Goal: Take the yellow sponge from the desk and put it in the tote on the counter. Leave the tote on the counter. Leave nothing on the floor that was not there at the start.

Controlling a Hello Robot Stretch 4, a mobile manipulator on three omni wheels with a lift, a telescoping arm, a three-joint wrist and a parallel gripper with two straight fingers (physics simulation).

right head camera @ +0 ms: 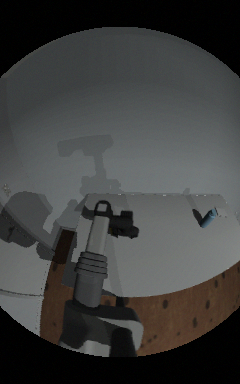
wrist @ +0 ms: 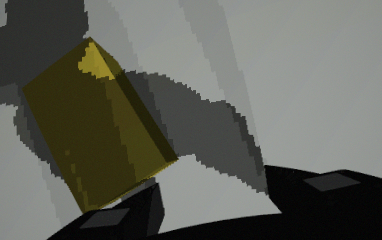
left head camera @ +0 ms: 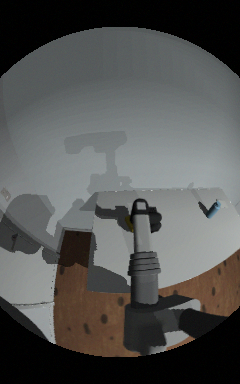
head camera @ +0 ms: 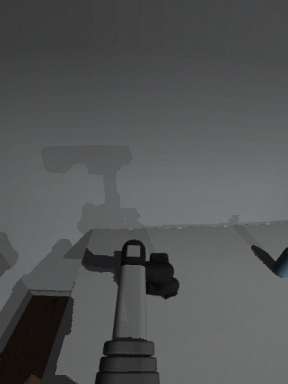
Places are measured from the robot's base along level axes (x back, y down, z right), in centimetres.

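Pixels of known places: gripper, between the fingertips: point(right head camera: 123, 236) point(wrist: 213, 190) point(head camera: 154, 296).
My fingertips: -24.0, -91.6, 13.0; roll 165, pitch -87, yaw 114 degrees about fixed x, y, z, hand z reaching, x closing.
For each thing: its top centre in the pictures, then the offset to it from my fingertips, as dx, dy, dz. Level surfaces: height alone.
- yellow sponge, centre of its top: point(wrist: 85, 121) point(left head camera: 132, 220) -5.9, -4.3, -7.3
- white desk, height of its surface: dy +0.2
- blue bottle, centre of its top: point(right head camera: 213, 210) point(left head camera: 218, 202) -7.4, -16.3, +61.3
- small pale item, centre of its top: point(right head camera: 221, 211) point(left head camera: 222, 203) -18.3, -0.7, +94.4
- brown floor, height of its surface: dy +95.2
The yellow sponge point(wrist: 97, 130) lies on the white desk point(head camera: 225, 310) point(left head camera: 195, 250) point(right head camera: 175, 260) point(wrist: 310, 75), largely in shadow. A sliver of the sponge point(left head camera: 130, 223) shows left of the arm in the left head view. My gripper point(wrist: 213, 190) point(head camera: 169, 291) point(left head camera: 156, 225) point(right head camera: 131, 232) is open above the desk, with nothing between its fingers. In the wrist view the sponge is up and left of the gap, and its lower corner meets the outline of the left finger; I cannot tell whether they touch. I do not make out the tote in these views.
A blue bottle point(head camera: 282, 265) point(left head camera: 214, 209) point(right head camera: 208, 218) stands or lies at the desk's right, beside a small pale item point(left head camera: 222, 203) point(right head camera: 221, 212). A wall is behind the desk. A white surface point(left head camera: 25, 282) point(right head camera: 20, 272) is at the left, across brown floor point(left head camera: 75, 310).
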